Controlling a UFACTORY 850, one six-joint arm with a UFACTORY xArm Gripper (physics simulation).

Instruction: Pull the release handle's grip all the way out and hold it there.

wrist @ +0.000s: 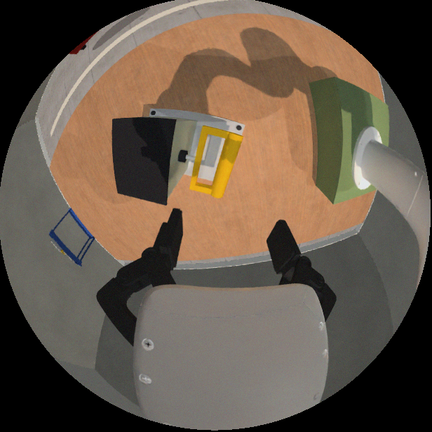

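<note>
The release handle's yellow grip (228, 165) is a rectangular frame with a thick round bar on its right side, above the middle of the view. It stands close to the right side of a housing (142, 160) with a black face and a grey-green side. A short rod with a black collar (183, 156) shows between the housing and the frame. My gripper (229, 226) is open and empty. Its two black fingers are wide apart, below the grip in the view and not touching it.
A grey mounting plate (195, 116) with dark bolts lies behind the housing on the wooden table top (265, 175). A green block (327, 145) at the right bears the white arm base (367, 157). A blue frame (61, 251) is beyond the table edge at the lower left.
</note>
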